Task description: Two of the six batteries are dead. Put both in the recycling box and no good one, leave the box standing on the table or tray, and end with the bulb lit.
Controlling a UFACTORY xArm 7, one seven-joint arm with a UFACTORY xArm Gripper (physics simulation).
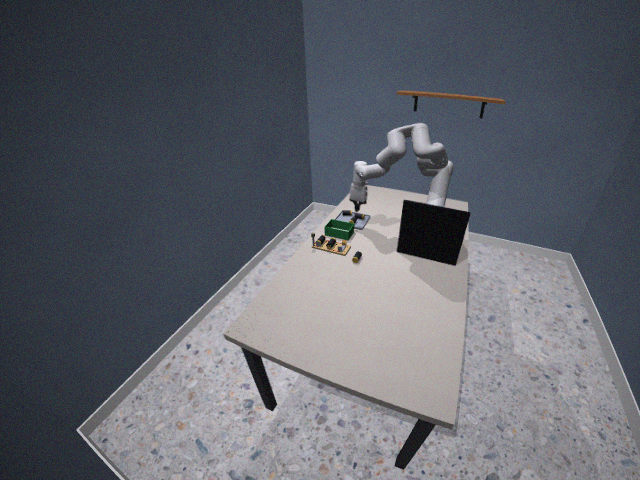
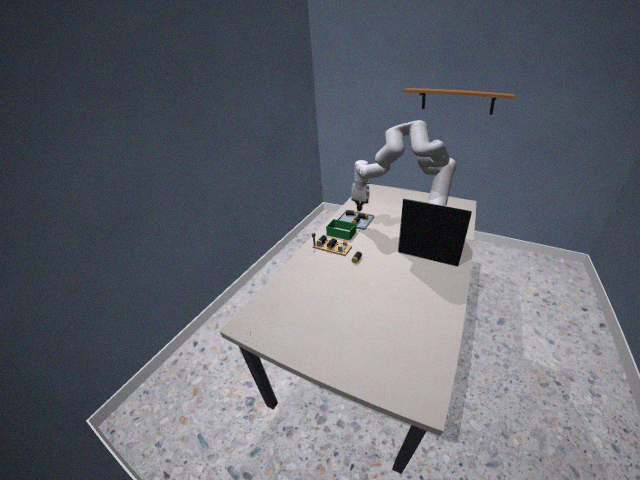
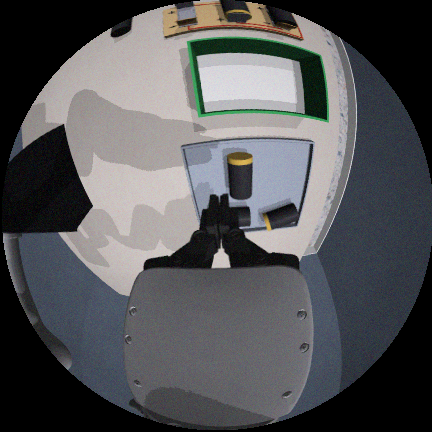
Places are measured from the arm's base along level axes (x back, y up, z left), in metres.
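Pixels of known places: gripper, fingertip midpoint: (image 1: 356,210) (image 2: 359,210) (image 3: 220,205); arm's base, origin of the base link: (image 1: 433,213) (image 2: 435,213).
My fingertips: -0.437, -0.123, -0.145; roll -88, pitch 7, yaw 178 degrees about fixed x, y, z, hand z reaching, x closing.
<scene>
Ahead of a thing's pixels: the offset from my fingertips to its top centre, as dx, dy, dz. "spot": to the spot under its first point.
My gripper (image 1: 357,208) (image 2: 359,208) (image 3: 220,205) is shut and empty above the grey-blue tray {-0.045, -0.092, -0.056} (image 1: 360,224) (image 3: 290,165). Three black batteries with yellow ends lie on the tray: one lengthwise {-0.027, -0.067, -0.015} (image 3: 240,180), one partly hidden by the fingers (image 3: 243,216), one tilted in direction near the corner {spot: -0.089, -0.071, -0.098} (image 3: 282,216). The green recycling box {-0.076, -0.044, +0.122} (image 1: 338,233) (image 2: 340,232) (image 3: 265,114) stands upright on the table, with its bare floor visible. The wooden board holds two batteries {-0.146, -0.058, +0.263} (image 1: 320,240) {-0.081, -0.058, +0.271} (image 1: 331,243); its third holder {spot: -0.012, -0.066, +0.308} (image 1: 341,247) (image 3: 187,15) is empty. The bulb {-0.176, -0.012, +0.296} (image 1: 312,235) (image 2: 313,235) looks dark.
A loose battery {+0.082, -0.070, +0.341} (image 1: 357,256) (image 2: 356,256) (image 3: 121,27) lies on the table beside the board. A large black panel (image 1: 433,232) (image 2: 434,232) (image 3: 45,185) stands between the tray side and the table's right edge. A wooden shelf (image 1: 449,96) is on the wall behind the arm.
</scene>
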